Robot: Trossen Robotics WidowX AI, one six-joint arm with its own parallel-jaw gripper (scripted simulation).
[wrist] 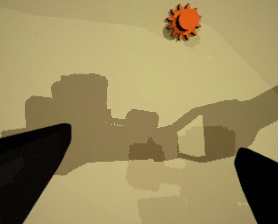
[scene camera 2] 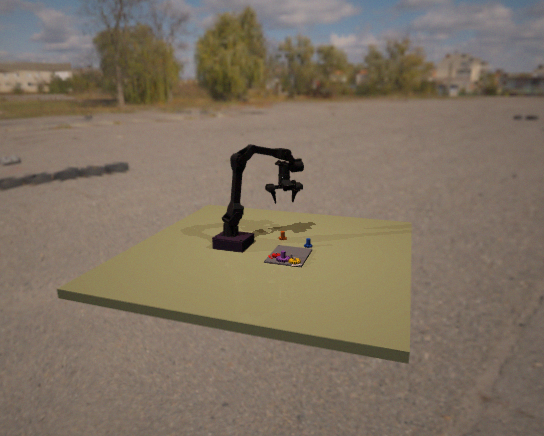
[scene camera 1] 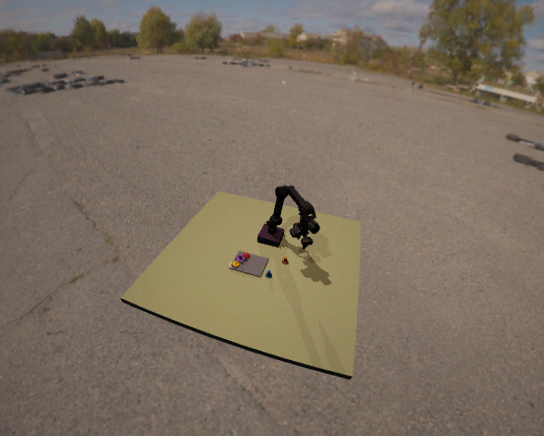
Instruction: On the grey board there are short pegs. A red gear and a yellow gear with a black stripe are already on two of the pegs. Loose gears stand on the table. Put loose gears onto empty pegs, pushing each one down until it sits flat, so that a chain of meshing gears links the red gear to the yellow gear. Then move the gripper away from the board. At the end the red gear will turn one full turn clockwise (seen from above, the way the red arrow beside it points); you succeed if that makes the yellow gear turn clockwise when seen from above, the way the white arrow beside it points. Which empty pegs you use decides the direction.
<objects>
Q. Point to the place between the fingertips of my gripper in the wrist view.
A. At 154, 144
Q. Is my gripper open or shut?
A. Open.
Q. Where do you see an orange gear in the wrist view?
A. At 181, 24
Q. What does my gripper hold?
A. Nothing.
</objects>
